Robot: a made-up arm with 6 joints. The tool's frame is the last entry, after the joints.
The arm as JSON. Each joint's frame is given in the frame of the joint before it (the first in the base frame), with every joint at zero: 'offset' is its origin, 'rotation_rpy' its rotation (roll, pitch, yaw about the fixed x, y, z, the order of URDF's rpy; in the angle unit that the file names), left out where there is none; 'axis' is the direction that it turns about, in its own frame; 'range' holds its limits. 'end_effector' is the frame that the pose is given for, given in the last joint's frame.
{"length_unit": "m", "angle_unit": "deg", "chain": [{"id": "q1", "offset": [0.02, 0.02, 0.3], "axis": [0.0, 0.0, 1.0], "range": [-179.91, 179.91]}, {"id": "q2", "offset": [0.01, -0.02, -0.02], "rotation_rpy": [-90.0, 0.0, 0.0], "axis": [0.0, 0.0, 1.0], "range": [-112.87, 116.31]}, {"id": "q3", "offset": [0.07, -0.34, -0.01], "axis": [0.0, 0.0, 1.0], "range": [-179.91, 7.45]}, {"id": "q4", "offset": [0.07, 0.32, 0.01], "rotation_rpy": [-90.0, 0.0, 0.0], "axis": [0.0, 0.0, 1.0], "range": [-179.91, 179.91]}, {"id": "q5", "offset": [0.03, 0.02, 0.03], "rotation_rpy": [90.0, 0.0, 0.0], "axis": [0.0, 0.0, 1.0], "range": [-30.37, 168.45]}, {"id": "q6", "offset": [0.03, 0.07, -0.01], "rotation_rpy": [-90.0, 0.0, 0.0], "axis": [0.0, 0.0, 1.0], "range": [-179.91, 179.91]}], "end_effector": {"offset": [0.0, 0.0, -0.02], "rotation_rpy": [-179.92, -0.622, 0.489]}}
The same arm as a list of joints. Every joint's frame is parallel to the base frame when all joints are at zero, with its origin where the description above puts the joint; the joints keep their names.
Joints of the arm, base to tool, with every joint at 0 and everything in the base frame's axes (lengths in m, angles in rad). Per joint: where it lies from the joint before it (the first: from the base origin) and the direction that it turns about. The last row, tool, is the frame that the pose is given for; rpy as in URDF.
q1: axis +z offset 0.02 0.02 0.3
q2: axis +y offset 0.01 -0.02 -0.02
q3: axis +y offset 0.07 -0.01 0.34
q4: axis -z offset 0.07 0.01 -0.32
q5: axis +y offset 0.03 -0.02 -0.03
q6: axis -z offset 0.03 -0.01 -0.07
tool: offset 0 0 0.02 rpy 0.0014 0.0109 -0.0085
Joint limits (rad, base to tool): -3.14..3.14 -1.97..2.03 -3.14..0.13 -3.14..3.14 -0.5301..2.94 -3.14..3.14

